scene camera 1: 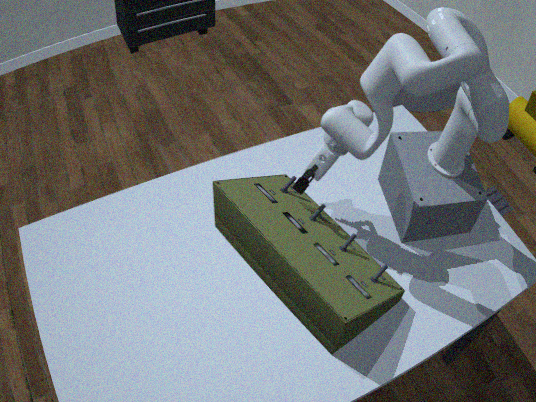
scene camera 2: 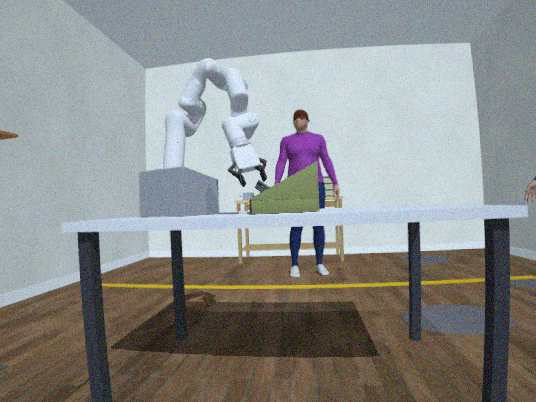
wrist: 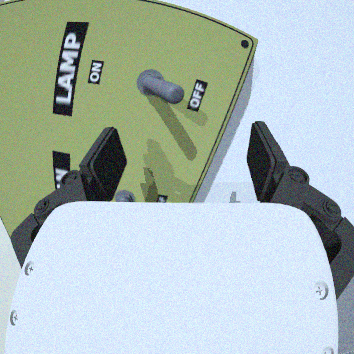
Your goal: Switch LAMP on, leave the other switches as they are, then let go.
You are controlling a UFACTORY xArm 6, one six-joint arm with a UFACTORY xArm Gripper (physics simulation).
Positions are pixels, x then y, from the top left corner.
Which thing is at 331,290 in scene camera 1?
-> A sloped switch panel.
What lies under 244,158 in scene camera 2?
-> My gripper.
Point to a sloped switch panel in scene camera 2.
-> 298,193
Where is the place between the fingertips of my gripper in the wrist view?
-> At 183,140
